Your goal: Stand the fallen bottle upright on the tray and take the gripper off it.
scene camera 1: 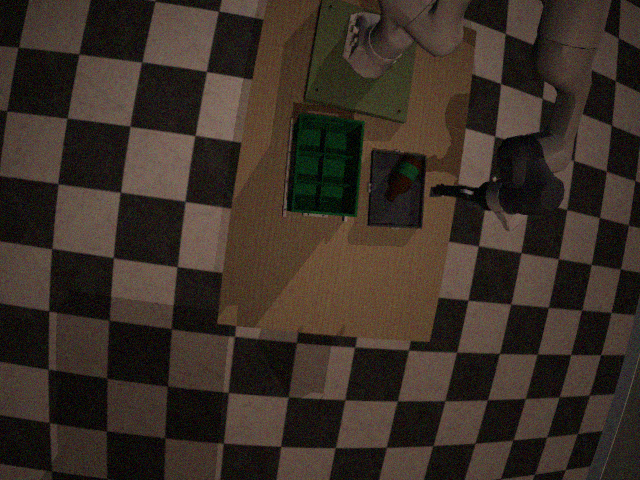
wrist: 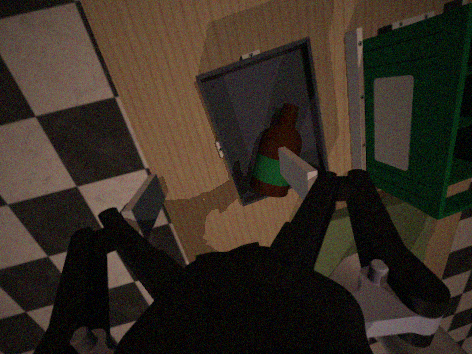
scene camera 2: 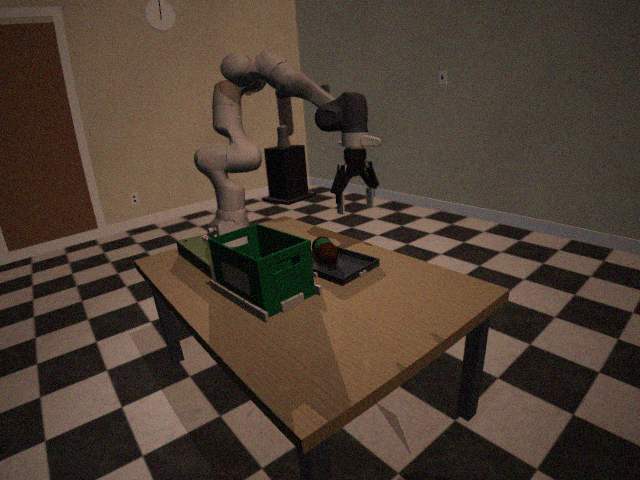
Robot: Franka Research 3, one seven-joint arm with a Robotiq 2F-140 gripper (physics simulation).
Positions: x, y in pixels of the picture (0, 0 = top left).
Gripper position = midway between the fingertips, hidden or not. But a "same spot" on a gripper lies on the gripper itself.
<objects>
my gripper: scene camera 1; wrist 220, 173; scene camera 2
same spot on my gripper: (scene camera 2: 341, 180) = (scene camera 1: 453, 195)
</objects>
